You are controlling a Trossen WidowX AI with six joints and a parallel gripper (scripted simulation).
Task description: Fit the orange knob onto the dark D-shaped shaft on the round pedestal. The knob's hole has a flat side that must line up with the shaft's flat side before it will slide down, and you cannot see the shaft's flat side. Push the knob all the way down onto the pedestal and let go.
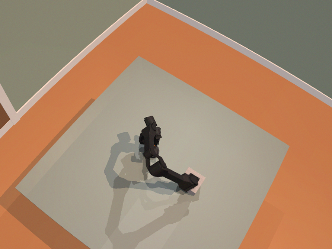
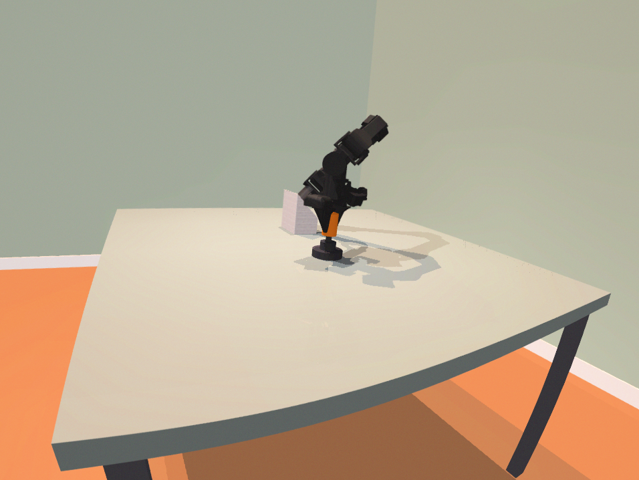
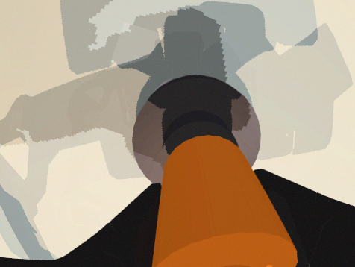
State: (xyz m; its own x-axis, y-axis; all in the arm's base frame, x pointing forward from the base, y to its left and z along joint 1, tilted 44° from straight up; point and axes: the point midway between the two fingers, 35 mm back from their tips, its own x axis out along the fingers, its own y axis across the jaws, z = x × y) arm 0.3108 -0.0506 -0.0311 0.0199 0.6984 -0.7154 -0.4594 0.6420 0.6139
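Right now my gripper tip is 2 cm below the orange knob. The rest, counted from my gripper tip: dark pedestal 4 cm below.
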